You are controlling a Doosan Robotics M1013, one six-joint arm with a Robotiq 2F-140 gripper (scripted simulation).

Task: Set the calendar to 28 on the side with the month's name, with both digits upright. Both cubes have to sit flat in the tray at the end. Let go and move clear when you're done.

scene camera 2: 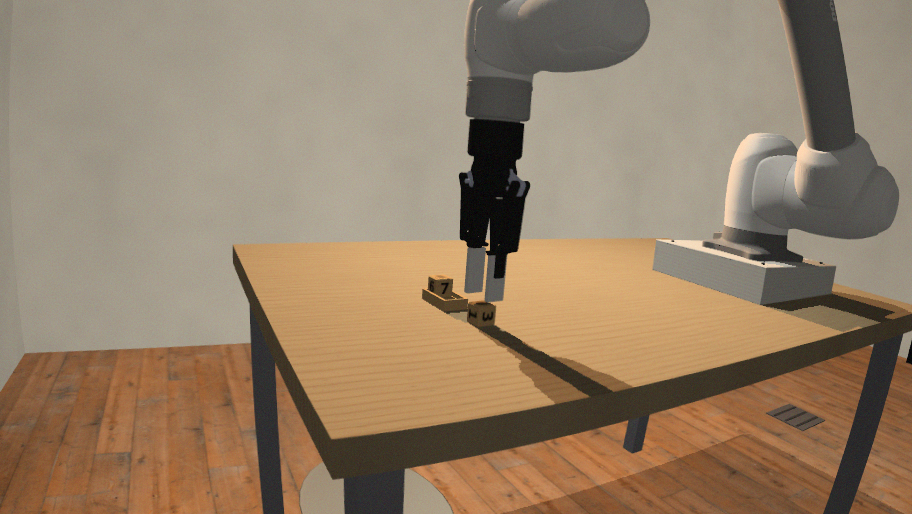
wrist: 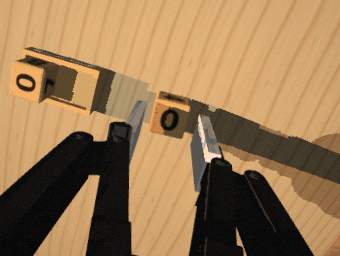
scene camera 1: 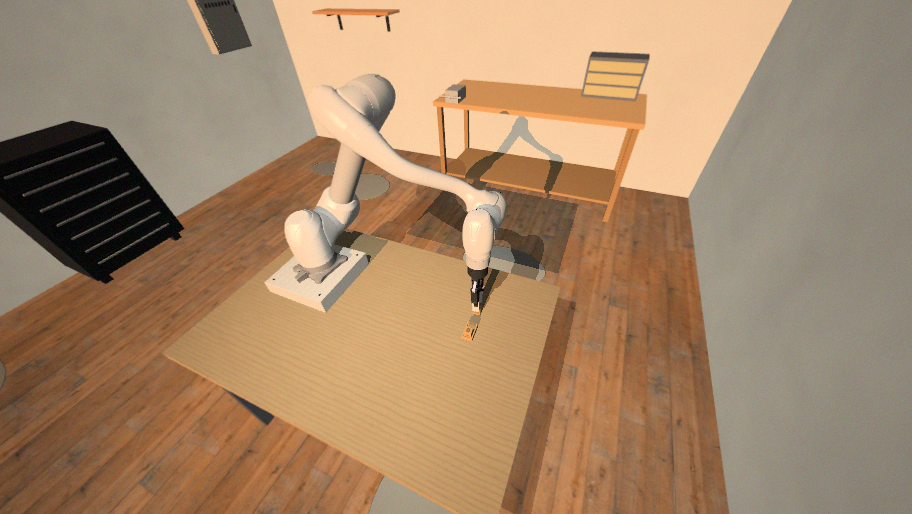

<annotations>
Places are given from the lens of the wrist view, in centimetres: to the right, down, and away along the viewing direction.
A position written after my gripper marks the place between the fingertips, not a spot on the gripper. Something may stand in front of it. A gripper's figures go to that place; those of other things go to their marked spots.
my gripper [wrist: 169, 123]: 0, 0, 21
number cube [wrist: 35, 79]: -11, -4, 20
</annotations>
